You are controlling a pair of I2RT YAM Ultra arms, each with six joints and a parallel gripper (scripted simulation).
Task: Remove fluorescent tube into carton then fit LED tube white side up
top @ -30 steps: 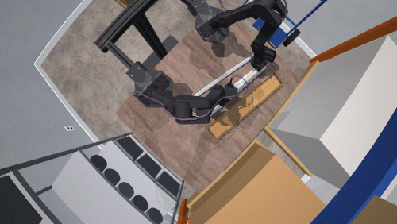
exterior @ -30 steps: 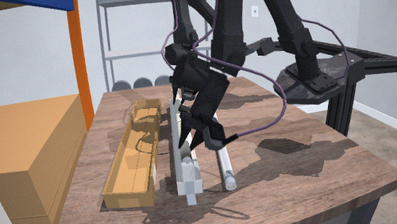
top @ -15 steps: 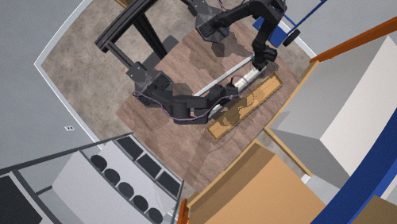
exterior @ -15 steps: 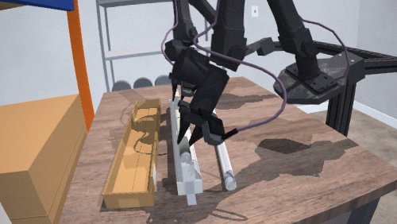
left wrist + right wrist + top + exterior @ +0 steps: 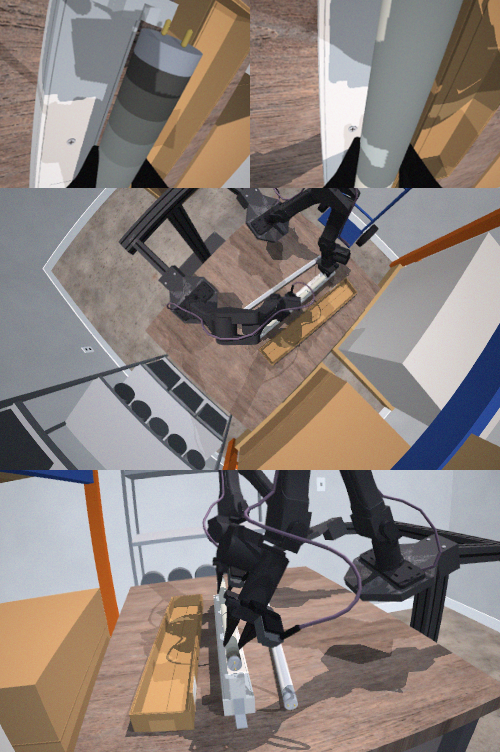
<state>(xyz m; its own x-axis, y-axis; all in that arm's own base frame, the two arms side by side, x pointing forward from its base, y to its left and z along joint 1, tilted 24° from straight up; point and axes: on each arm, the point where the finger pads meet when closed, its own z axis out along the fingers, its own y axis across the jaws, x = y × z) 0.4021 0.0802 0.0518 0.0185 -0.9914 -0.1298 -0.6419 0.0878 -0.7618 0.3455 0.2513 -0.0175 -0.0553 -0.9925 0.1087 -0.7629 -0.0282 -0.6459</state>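
My right gripper is now 2 cm short of the old fluorescent tube and 12 cm to the right of it. Round my right hand: LED tube (10 cm behind, 16 cm to the left, 9 cm below); carton (15 cm ahead, 11 cm to the left, 8 cm below); grey light fixture (2 cm ahead, 12 cm to the left, 5 cm below).
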